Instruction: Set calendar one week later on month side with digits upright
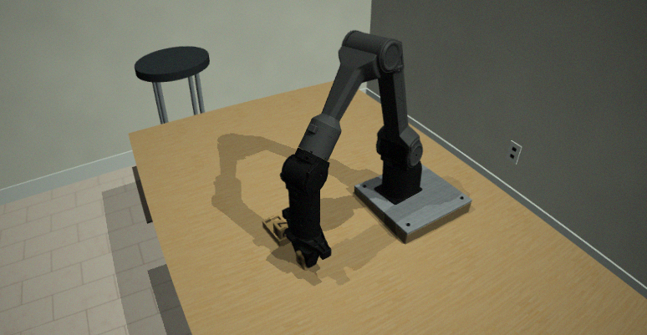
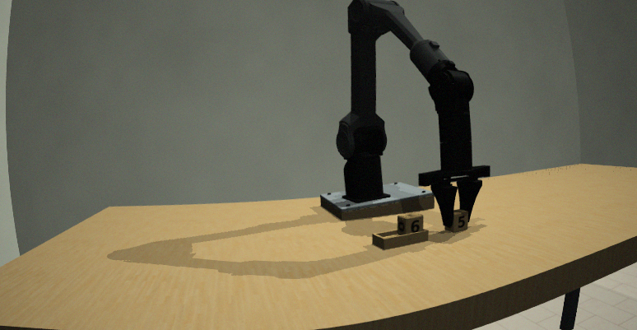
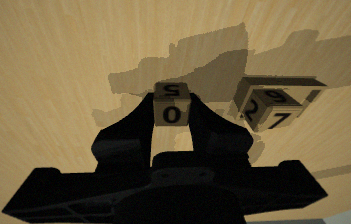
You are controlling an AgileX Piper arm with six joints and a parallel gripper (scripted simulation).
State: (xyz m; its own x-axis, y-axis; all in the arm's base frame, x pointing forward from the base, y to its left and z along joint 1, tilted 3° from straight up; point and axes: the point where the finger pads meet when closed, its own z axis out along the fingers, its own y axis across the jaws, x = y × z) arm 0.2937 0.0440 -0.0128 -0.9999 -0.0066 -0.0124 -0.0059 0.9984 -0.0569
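My gripper is now 11 cm to the left of the small wooden tray and 1 cm above it.
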